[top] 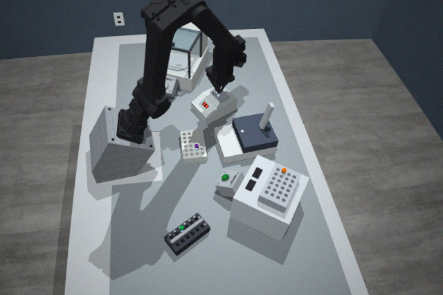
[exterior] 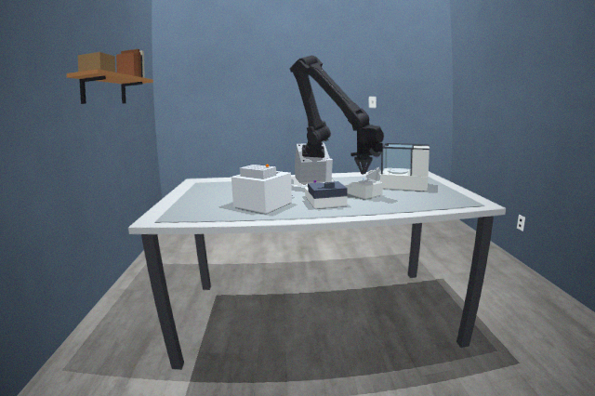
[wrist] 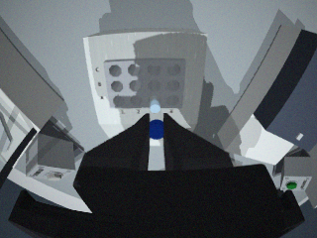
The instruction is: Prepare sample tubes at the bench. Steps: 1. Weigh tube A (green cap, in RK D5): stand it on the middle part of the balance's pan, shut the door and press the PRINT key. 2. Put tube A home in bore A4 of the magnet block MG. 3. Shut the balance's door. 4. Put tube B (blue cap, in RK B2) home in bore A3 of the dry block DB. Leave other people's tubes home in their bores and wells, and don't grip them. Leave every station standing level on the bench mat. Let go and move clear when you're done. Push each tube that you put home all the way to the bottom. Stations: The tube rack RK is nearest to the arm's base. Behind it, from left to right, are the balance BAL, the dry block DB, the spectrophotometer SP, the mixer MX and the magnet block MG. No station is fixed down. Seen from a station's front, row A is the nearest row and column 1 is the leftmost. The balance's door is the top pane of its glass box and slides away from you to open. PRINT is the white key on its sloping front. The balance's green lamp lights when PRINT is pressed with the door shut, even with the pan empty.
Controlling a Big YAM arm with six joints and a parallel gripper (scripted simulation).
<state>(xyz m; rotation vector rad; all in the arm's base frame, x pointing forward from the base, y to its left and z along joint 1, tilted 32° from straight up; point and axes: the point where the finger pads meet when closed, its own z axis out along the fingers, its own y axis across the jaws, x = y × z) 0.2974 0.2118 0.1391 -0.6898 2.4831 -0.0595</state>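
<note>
The dry block DB lies 8 cm below my hand and 1 cm behind it. From my hand the other things lie so: white tube rack (20 cm to the right, 11 cm behind, 9 cm below); then balance door (18 cm to the left, 17 cm behind, 10 cm above); then tube B (2 cm below).
</note>
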